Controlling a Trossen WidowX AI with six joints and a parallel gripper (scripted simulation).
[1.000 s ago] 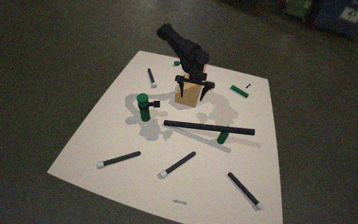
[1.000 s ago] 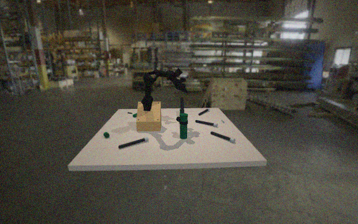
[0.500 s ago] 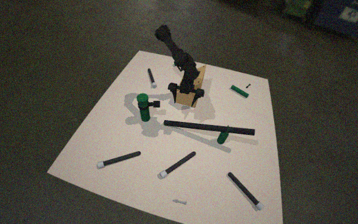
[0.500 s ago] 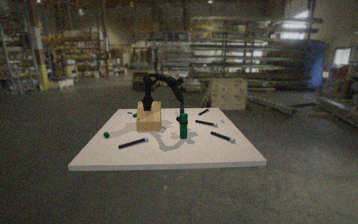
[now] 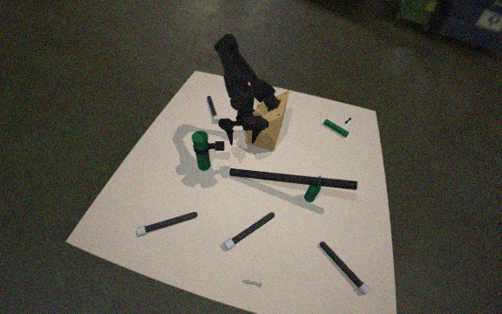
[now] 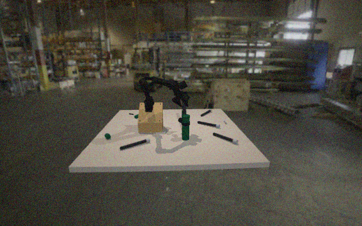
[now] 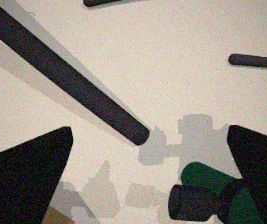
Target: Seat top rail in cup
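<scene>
Right now my gripper tip is 2 cm past the dark rail-end cup, 13 cm to the left of it and 9 cm above it. The rest, counted from my gripper tip: small bolt 42 cm ahead, 22 cm to the left, 22 cm below; small green post 1 cm behind, 33 cm to the left, 12 cm below.
</scene>
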